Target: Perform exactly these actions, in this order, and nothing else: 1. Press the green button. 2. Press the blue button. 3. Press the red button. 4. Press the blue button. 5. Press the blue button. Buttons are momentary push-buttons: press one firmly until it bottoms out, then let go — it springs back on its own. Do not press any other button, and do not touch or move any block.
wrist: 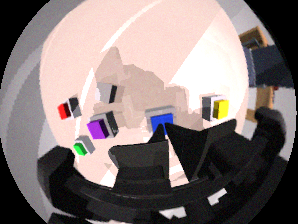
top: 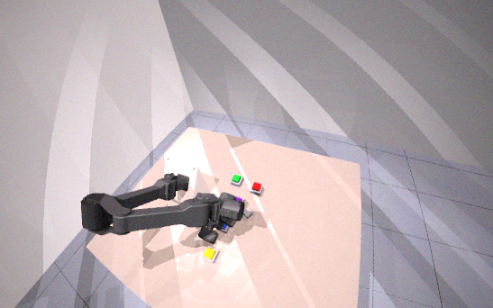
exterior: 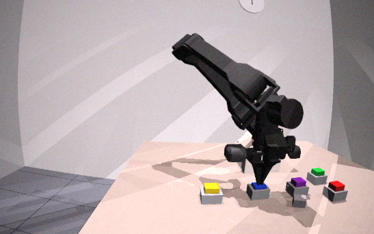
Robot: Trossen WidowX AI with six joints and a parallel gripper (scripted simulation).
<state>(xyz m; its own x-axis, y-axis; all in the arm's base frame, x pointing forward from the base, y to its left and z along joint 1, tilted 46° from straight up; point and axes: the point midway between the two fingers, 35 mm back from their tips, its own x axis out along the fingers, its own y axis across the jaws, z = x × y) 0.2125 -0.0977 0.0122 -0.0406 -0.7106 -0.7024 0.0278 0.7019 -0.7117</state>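
Right now the blue button is 1 cm below my gripper tip. The rest, counted from my gripper tip: yellow button (12 cm to the right); small grey block (9 cm to the left, 7 cm ahead, 2 cm below); purple button (11 cm to the left, 1 cm ahead).
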